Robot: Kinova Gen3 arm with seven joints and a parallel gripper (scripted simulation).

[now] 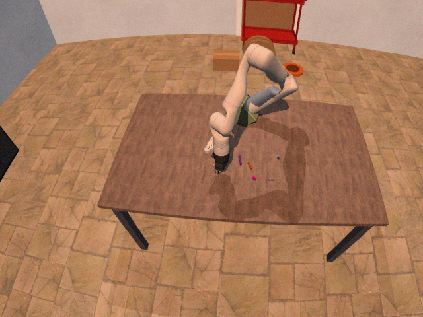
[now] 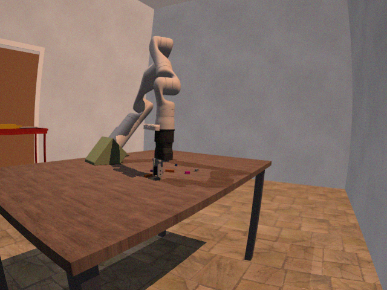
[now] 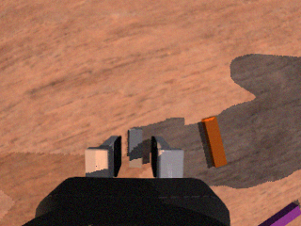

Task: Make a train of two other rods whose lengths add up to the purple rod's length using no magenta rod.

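The orange rod is 60 mm behind my hand, 20 mm to the left of it and 30 mm below it. Also, from my hand: magenta rod: 30 mm ahead, 190 mm to the left, 30 mm below; purple rod: 90 mm behind, 120 mm to the left, 30 mm below; blue rod: 110 mm behind, 330 mm to the left, 30 mm below.
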